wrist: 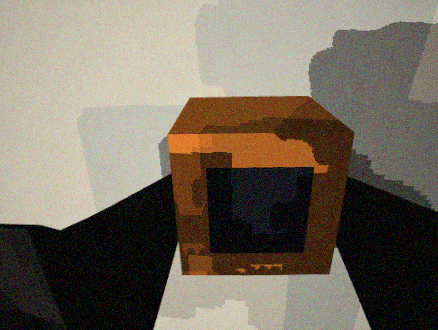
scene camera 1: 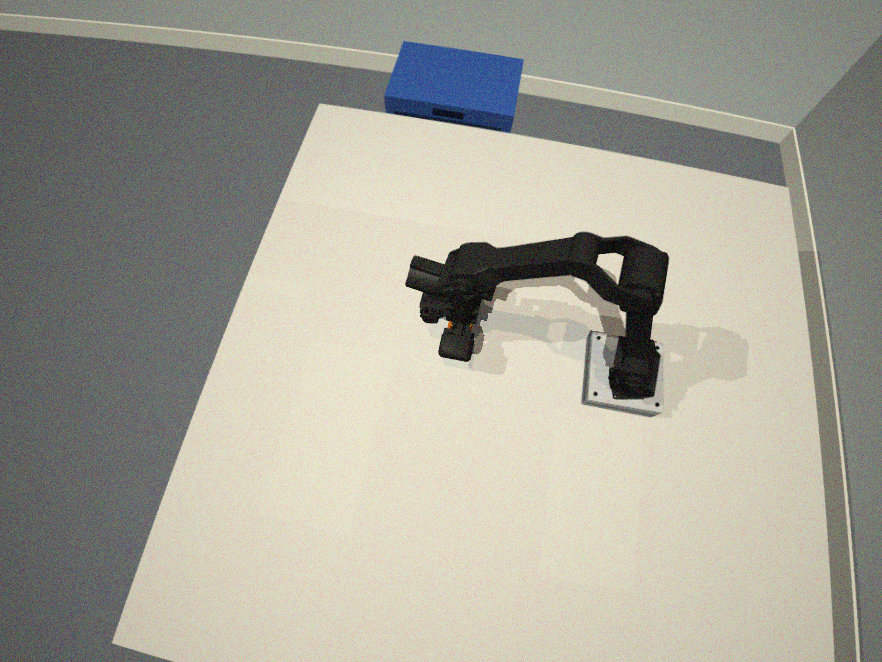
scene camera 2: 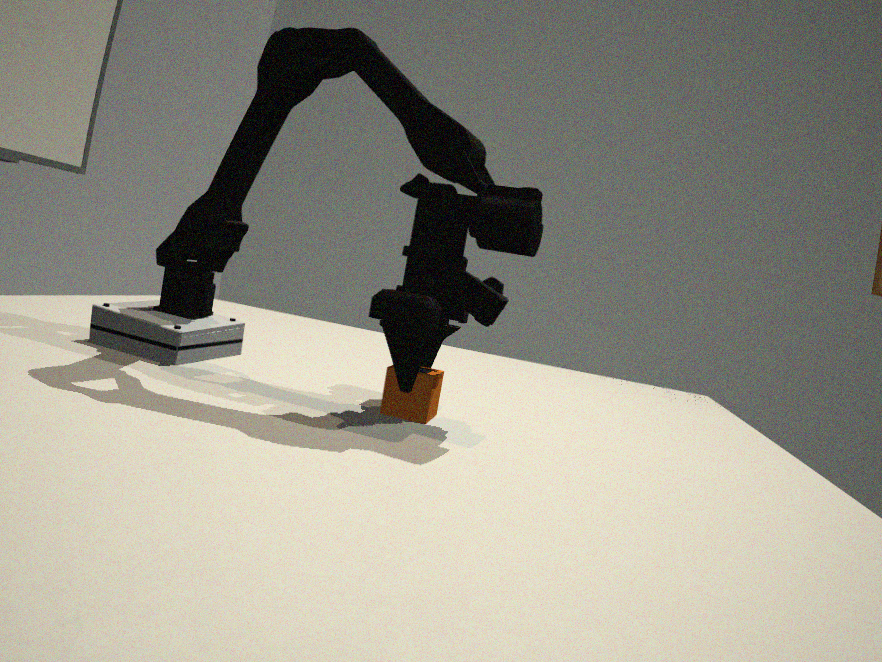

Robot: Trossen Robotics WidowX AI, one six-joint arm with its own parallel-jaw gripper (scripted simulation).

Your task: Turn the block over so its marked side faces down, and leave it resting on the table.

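From scene camera 2, I can see an orange block point(scene camera 2: 420, 405) and my gripper point(scene camera 2: 412, 388). The wrist view shows my gripper point(wrist: 253, 183) as well, and in scene camera 1 there's my gripper again point(scene camera 1: 460, 328).
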